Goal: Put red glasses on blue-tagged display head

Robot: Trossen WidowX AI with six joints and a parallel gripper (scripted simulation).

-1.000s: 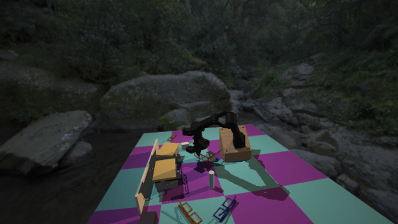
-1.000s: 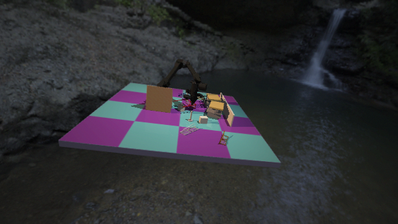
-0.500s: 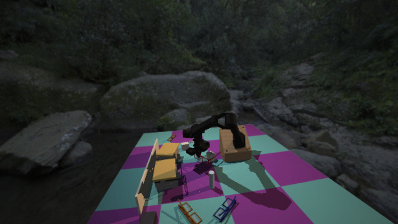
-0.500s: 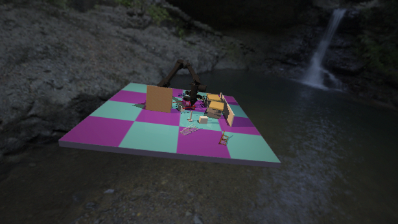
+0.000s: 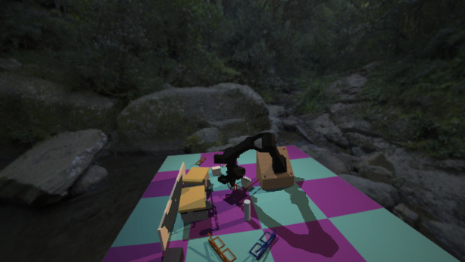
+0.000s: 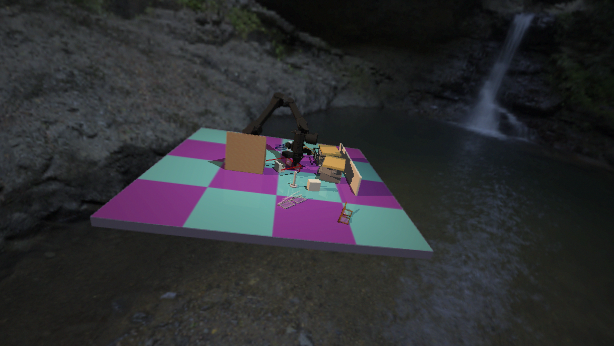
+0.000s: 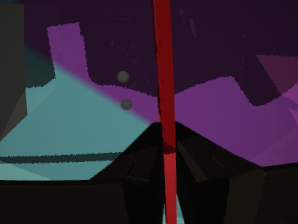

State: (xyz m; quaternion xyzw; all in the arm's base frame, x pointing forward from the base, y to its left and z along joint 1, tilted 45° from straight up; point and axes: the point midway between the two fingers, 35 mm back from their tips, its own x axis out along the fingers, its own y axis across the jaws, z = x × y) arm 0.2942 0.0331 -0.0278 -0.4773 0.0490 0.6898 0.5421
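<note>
Now: the red glasses 70 mm behind my gripper tip, 30 mm to the right of it and 10 mm above it. Round my gripper tip: tall pale board 330 mm ahead, 50 mm to the left, 30 mm above.
</note>
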